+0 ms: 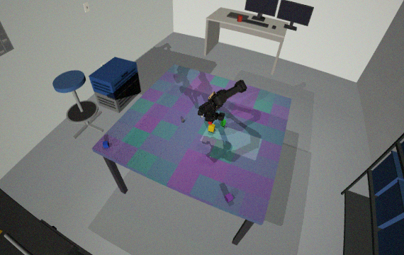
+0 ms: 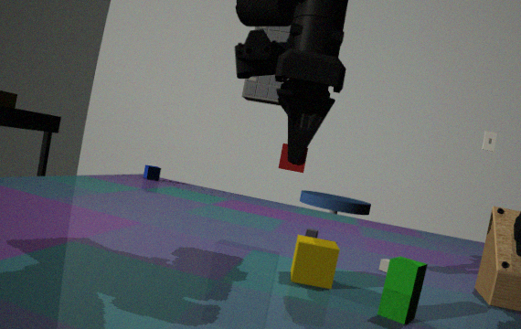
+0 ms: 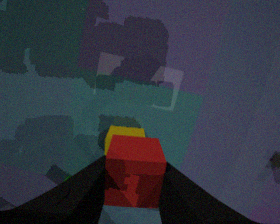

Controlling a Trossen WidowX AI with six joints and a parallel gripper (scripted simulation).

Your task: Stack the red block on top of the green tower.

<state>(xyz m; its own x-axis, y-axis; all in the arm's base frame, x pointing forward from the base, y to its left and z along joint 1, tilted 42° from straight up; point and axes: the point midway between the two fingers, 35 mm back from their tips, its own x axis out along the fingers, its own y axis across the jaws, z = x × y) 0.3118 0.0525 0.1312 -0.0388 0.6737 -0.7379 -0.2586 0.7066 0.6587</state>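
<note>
Right now my gripper tip is 40 mm past the yellow block and 100 mm above it. The rest, counted from my gripper tip: purple cube 410 mm ahead, 380 mm to the left, 100 mm below; then small grey piece 10 mm ahead, 240 mm to the right, 110 mm below; then red block right at my gripper tip.
</note>
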